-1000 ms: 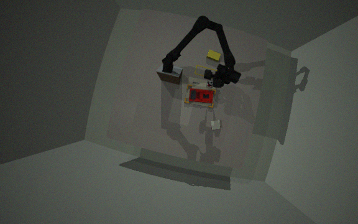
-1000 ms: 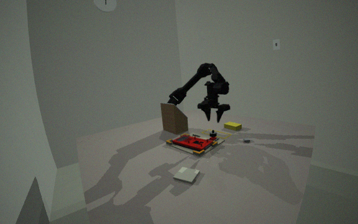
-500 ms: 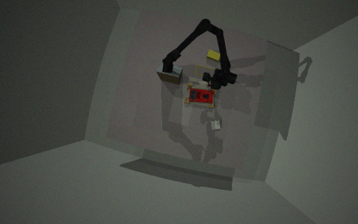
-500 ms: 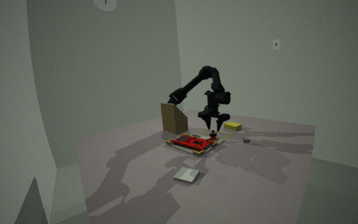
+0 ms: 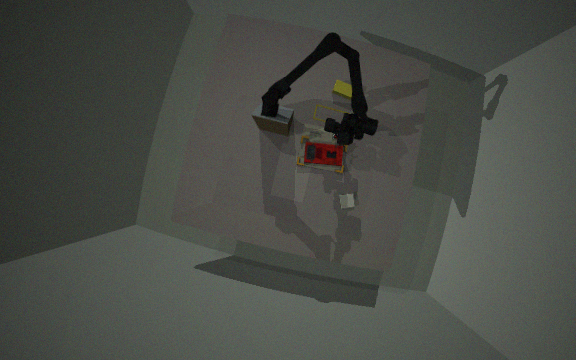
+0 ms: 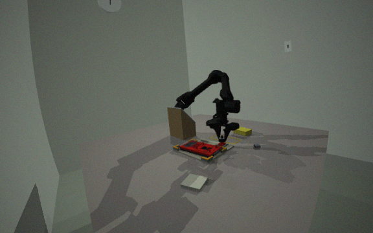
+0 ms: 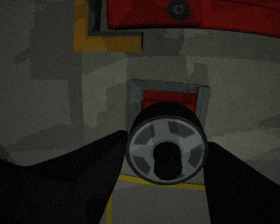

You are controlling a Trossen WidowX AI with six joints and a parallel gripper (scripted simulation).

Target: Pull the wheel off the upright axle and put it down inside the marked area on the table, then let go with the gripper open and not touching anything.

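Now: the axle right at my gripper tip. Also, from my gripper tip: yellow block 26 cm to the left, 2 cm below; white tile 10 cm ahead, 34 cm to the right, 3 cm below.
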